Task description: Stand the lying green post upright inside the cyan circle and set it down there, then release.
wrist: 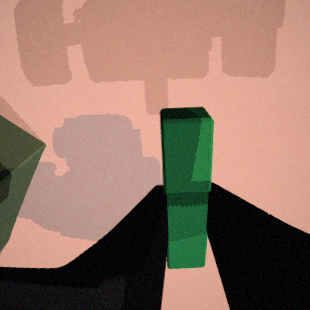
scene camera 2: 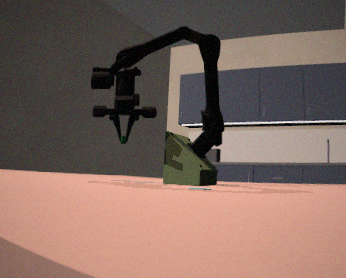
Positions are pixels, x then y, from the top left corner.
Scene:
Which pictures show the gripper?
The wrist view and scene camera 2: all of them.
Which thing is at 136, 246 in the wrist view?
The gripper.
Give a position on a green post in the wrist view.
186, 133

